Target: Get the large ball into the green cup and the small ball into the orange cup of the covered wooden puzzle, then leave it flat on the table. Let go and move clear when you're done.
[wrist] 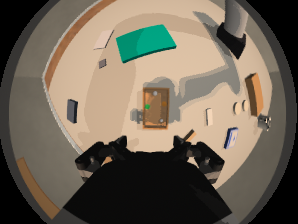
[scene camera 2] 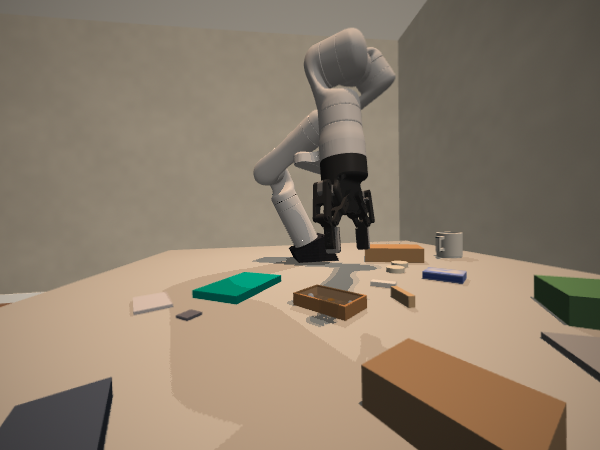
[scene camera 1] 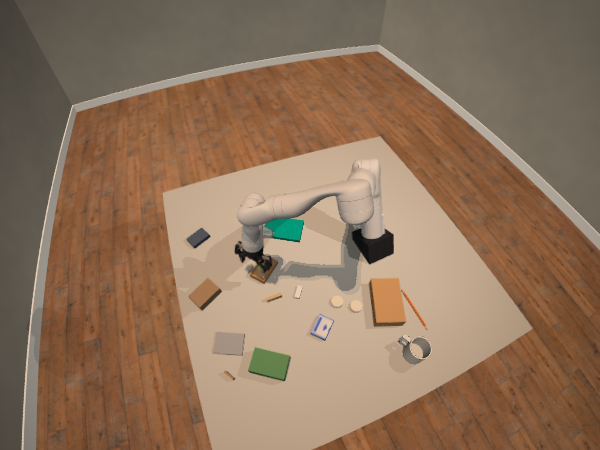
Labels:
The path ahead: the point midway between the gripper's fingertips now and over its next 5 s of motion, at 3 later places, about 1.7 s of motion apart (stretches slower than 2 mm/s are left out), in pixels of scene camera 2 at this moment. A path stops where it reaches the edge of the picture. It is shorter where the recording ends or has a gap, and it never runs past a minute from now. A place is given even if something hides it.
My gripper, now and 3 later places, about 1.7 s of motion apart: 349, 251; 328, 258; 329, 286; 327, 294

